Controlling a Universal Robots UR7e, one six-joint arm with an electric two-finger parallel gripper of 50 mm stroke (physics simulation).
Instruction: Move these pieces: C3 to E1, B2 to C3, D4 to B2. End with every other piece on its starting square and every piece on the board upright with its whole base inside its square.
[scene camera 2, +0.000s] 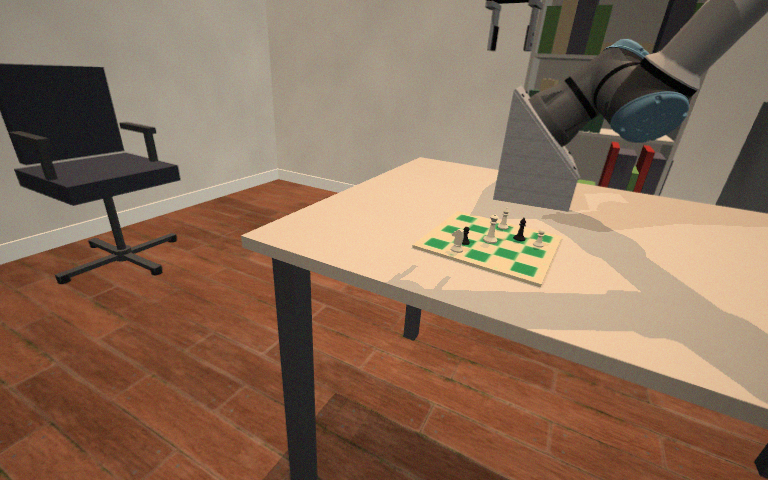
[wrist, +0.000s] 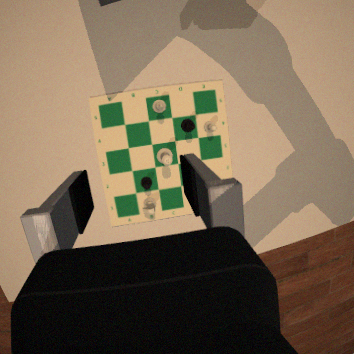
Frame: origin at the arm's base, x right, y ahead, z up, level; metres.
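Seen in the pictures: gripper, fingertip midpoint: (scene camera 2: 508, 50) (wrist: 135, 181); arm's base at its link origin: (scene camera 2: 545, 122).
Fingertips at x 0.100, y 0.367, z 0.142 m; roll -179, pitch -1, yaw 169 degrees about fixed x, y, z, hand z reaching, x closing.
Observation:
Offsets run from my fingertips to a thing's top centre.
My gripper (scene camera 2: 510, 47) (wrist: 135, 181) is open and empty, high above the board {dx -0.032, dy +0.045, dz -0.316 m} (scene camera 2: 501, 263) (wrist: 121, 184). A tall white piece {dx -0.030, dy +0.047, dz -0.263 m} (scene camera 2: 491, 230) (wrist: 164, 156) stands upright on C3. A small black piece {dx +0.013, dy +0.079, dz -0.284 m} (scene camera 2: 465, 235) (wrist: 146, 182) stands on B2. A taller black piece {dx -0.081, dy +0.013, dz -0.272 m} (scene camera 2: 519, 229) (wrist: 187, 125) stands on D4. In the wrist view the right finger hides E1; in the scene view E1 (scene camera 2: 525, 268) is a bare green square at the near corner.
A white knight {dx +0.022, dy +0.115, dz -0.276 m} (scene camera 2: 457, 241) (wrist: 149, 206) stands on B1, close to the B2 piece. White pieces stand on C5 {dx -0.048, dy -0.031, dz -0.272 m} (scene camera 2: 504, 219) (wrist: 159, 106) and E4 {dx -0.114, dy +0.027, dz -0.284 m} (scene camera 2: 539, 238) (wrist: 210, 127). The grey robot mount (scene camera 2: 532, 158) stands behind the board.

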